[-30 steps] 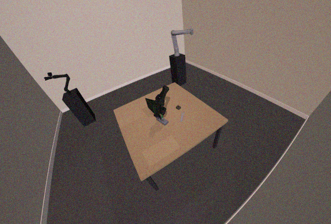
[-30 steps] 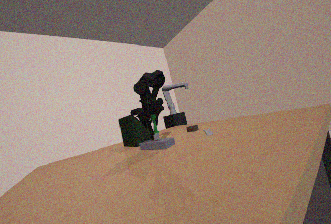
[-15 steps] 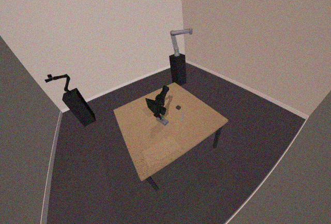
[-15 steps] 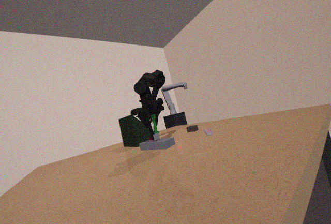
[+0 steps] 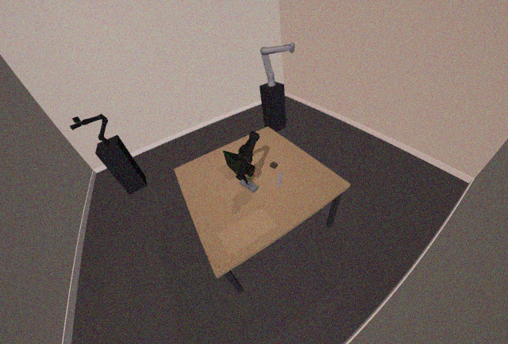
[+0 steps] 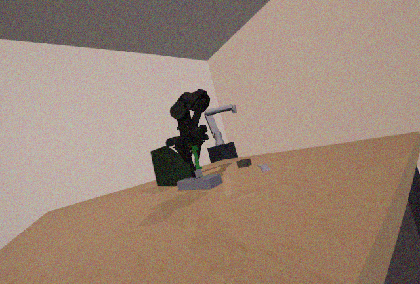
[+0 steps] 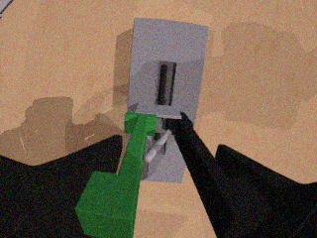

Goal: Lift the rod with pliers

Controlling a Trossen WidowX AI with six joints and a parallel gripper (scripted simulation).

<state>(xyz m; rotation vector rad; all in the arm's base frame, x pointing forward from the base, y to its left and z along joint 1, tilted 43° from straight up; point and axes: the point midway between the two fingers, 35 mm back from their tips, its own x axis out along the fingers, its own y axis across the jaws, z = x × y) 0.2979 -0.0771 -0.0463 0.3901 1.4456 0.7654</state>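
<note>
Now: gripper tip 2 cm to the left of the dark handle. Also, from my gripper tip: grey channel block (8 cm below); grey piece (10 cm ahead, 29 cm to the left, 10 cm below); dark rod (1 cm to the left, 9 cm below).
</note>
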